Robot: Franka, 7 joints.
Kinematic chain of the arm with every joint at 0, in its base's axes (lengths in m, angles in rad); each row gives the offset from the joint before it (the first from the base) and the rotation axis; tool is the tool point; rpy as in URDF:
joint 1: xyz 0 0 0.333 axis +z
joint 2: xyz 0 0 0 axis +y
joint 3: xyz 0 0 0.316 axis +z
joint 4: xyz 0.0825 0 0 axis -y
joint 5: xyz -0.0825 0 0.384 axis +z
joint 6: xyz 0 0 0 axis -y
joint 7: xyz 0.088 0 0 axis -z
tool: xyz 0 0 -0.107 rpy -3.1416 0 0
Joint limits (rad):
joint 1: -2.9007..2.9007
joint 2: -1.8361..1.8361
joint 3: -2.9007..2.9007
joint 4: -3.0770..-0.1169
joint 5: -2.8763..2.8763
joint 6: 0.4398..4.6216
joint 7: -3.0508..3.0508
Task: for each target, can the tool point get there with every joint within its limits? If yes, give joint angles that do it. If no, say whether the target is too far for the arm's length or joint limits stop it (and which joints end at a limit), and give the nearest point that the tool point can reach.
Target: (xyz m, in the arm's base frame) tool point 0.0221 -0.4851 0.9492
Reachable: yes | joints 0.3464 0.0120 -1.7385 -1.2598 0.7359 3.3346 0.0134
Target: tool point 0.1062 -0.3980 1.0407
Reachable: yes | joints 0.0529 0.5144 -2.1559 -1.0421 0.6087 2.5283 -2.5365
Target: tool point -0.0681 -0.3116 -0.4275
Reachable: no: joint limits stop it (at a limit: joint 2) | nearest point -0.0672 -0.3077 -0.3598 | short by 0.068 m
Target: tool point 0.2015 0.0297 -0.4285
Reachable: no: joint limits stop it (at a limit: joint 2) | nearest point 0.2110 0.0311 -0.3561 | short by 0.073 m
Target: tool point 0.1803 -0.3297 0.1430
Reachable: yes | joints -0.6061 0.3102 -0.4990 -2.5273 0.6894 2.0680 -0.2779
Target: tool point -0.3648 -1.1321 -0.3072
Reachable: no: too far | nearest point -0.2317 -0.7190 -0.0736 | short by 0.493 m
